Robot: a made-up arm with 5 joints. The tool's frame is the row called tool. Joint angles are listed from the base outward.
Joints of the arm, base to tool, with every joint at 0 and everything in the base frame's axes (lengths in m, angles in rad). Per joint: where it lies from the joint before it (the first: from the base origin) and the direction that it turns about. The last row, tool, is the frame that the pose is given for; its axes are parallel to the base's.
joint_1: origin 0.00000 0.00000 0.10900 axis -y
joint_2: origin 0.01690 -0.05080 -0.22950 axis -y
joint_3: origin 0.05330 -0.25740 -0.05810 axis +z
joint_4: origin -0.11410 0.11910 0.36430 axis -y
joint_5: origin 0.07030 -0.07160 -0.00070 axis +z
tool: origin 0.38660 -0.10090 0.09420
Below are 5 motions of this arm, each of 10 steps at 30 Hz.
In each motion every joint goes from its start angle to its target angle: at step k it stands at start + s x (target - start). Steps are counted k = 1, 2, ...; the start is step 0. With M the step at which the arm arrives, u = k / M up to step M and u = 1 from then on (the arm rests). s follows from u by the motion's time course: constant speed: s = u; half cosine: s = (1 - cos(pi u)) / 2; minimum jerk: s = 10 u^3 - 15 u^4 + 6 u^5.
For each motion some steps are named. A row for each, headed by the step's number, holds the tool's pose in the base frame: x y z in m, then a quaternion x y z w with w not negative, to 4 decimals.
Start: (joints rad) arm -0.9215 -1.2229 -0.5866 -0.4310 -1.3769
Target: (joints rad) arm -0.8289 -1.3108 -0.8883 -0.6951 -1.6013
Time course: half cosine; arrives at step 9
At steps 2, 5, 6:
2: 0.2433 -0.5693 -0.0933 -0.7667 0.5541 -0.3185 0.0608
5: 0.2885 -0.5103 -0.0650 0.8124 -0.4828 0.3241 0.0428
6: 0.3033 -0.4879 -0.0596 0.8243 -0.4572 0.3245 0.0793

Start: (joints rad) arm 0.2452 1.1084 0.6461 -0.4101 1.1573
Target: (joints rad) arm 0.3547 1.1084 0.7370 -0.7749 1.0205
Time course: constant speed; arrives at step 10
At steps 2, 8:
2: -0.1546 0.1053 -0.0549 -0.4391 -0.2047 0.6214 0.6158
8: -0.0594 0.0827 -0.0870 -0.4366 -0.1383 0.5825 0.6716

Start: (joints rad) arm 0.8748 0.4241 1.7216 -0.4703 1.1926
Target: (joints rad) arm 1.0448 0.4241 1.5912 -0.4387 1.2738
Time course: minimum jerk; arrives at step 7
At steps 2, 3, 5, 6, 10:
2: -0.1394 -0.1603 -0.2899 -0.6387 0.1065 0.7274 0.2272
3: -0.1287 -0.1542 -0.2931 -0.6478 0.0971 0.7191 0.2321
5: -0.1051 -0.1410 -0.2988 -0.6675 0.0758 0.7002 0.2414
6: -0.0991 -0.1377 -0.2999 -0.6725 0.0704 0.6954 0.2435
10: -0.0979 -0.1371 -0.3001 -0.6734 0.0693 0.6945 0.2439

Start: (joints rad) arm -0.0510 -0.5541 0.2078 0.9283 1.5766
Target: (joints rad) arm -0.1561 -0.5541 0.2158 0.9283 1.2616
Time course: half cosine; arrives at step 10
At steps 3, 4, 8, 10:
3: 0.2172 0.0948 0.3606 -0.0491 -0.1590 0.7286 0.6644
4: 0.2372 0.0910 0.3617 -0.0401 -0.1553 0.7144 0.6811
8: 0.3163 0.0688 0.3593 -0.0058 -0.1373 0.6533 0.7445
10: 0.3295 0.0639 0.3577 -0.0003 -0.1338 0.6423 0.7547

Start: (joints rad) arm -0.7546 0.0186 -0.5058 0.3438 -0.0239
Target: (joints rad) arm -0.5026 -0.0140 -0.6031 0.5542 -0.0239
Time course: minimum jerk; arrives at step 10
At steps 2, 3, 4, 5, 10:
2: 0.4227 -0.4994 0.1659 -0.1321 0.1751 -0.2283 0.9486
3: 0.4223 -0.4989 0.1862 -0.1342 0.1533 -0.2327 0.9510
4: 0.4201 -0.4976 0.2158 -0.1374 0.1213 -0.2390 0.9535
5: 0.4151 -0.4955 0.2507 -0.1412 0.0835 -0.2465 0.9552
10: 0.3881 -0.4863 0.3435 -0.1513 -0.0198 -0.2668 0.9516

